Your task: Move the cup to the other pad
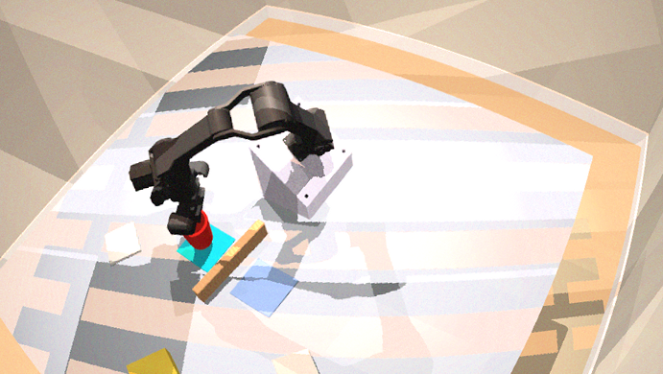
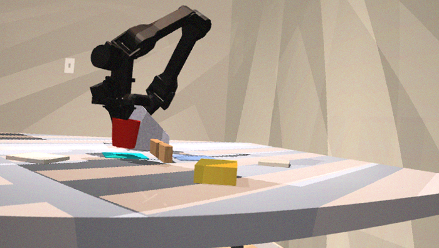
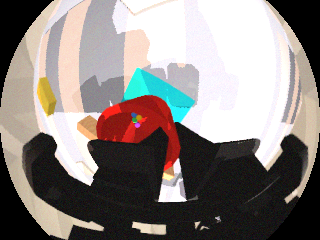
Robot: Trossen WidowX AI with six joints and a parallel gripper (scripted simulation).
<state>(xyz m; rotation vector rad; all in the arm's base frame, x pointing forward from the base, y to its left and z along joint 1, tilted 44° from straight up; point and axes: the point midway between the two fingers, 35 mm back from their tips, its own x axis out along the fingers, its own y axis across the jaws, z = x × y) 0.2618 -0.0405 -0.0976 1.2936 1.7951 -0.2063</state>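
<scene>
The cyan pad lies 20 mm ahead of my gripper tip, 20 mm to the left of it and 70 mm below it. The rest, counted from my gripper tip: light blue pad: 20 mm ahead, 210 mm to the left, 70 mm below; then wooden bar: 20 mm ahead, 110 mm to the left, 50 mm below; then red cup: 30 mm ahead, 20 mm to the left.
</scene>
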